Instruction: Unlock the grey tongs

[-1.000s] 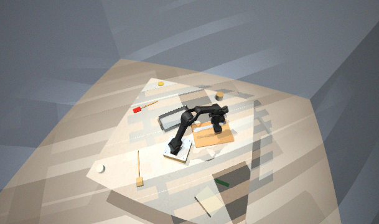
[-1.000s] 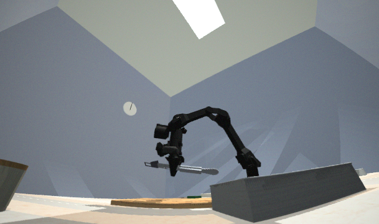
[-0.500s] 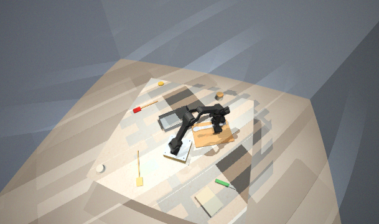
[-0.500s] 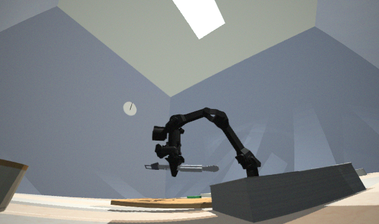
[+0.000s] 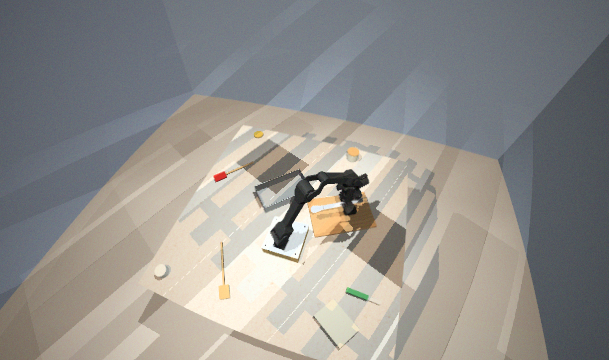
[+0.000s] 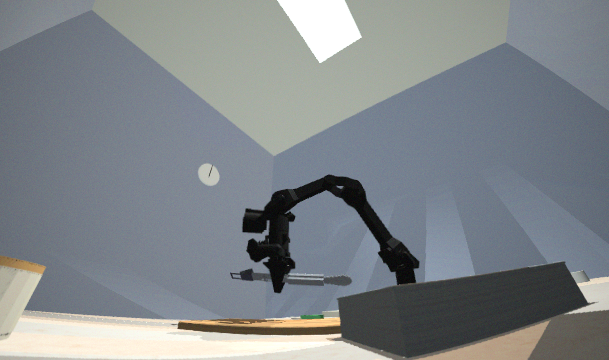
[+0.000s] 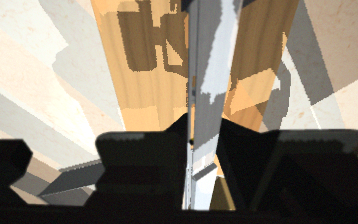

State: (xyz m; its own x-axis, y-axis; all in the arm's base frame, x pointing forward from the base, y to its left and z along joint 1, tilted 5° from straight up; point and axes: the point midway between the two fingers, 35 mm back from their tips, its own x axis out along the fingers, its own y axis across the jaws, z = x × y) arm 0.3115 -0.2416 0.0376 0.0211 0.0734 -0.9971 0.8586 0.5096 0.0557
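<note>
Right now my gripper tip is 7 cm above the wooden board. From my gripper tip the other things lie so: green-handled knife: 41 cm behind, 24 cm to the right, 7 cm below; pale square pad: 57 cm behind, 14 cm to the right, 7 cm below; grey roasting tin: 37 cm to the left, 5 cm below, 1 cm ahead.
</note>
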